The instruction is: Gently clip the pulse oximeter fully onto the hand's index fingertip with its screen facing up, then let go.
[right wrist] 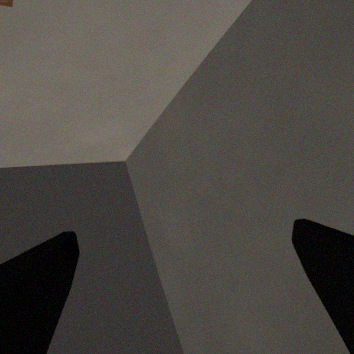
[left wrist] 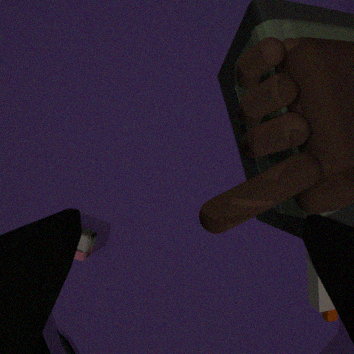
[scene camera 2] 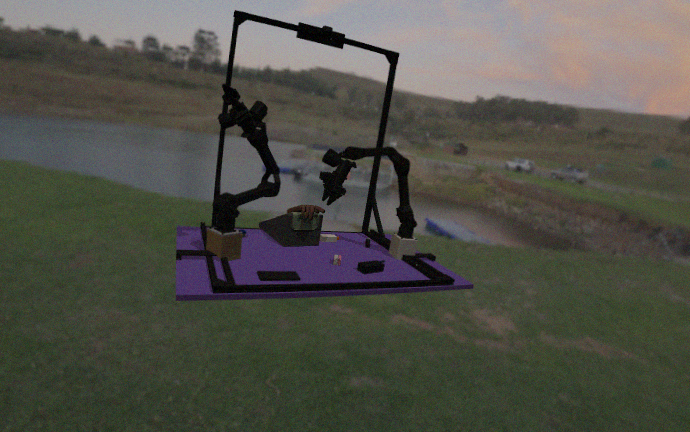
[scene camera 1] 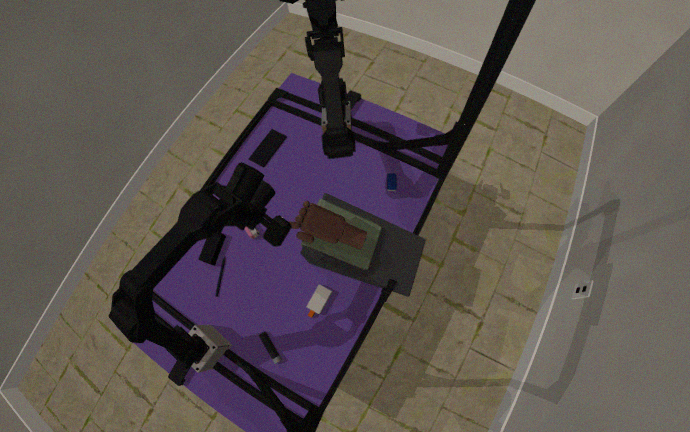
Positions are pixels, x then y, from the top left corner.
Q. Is my left gripper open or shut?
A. Open.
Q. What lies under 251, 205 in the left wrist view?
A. An index finger.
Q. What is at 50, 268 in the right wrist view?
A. My right gripper.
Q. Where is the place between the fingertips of my right gripper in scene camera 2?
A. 226, 90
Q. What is my left gripper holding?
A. Nothing.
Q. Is my right gripper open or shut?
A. Open.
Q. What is my right gripper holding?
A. Nothing.
